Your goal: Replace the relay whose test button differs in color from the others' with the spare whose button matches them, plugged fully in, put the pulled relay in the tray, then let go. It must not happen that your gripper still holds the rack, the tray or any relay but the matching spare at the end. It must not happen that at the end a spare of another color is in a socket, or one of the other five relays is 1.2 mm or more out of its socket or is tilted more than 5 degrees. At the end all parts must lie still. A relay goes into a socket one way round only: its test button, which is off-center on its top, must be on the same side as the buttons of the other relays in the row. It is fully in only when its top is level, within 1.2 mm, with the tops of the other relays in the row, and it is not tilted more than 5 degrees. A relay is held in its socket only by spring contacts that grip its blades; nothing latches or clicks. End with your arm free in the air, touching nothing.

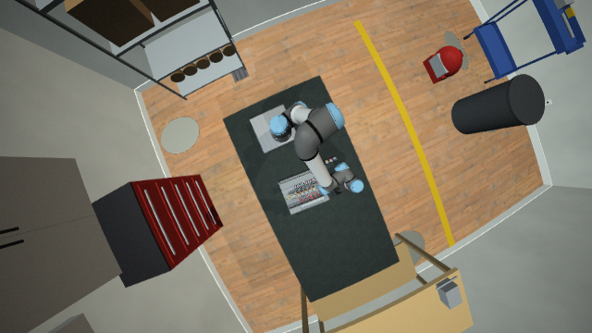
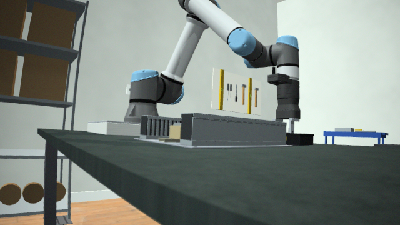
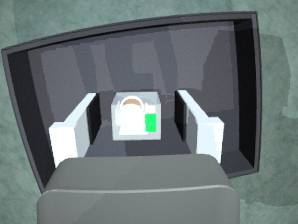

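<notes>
Now: the white relay 10 mm below my hand. From my hand the other things lie so: tray: 20 mm below; then panel: 10 mm ahead, 270 mm to the right, 30 mm below.
</notes>
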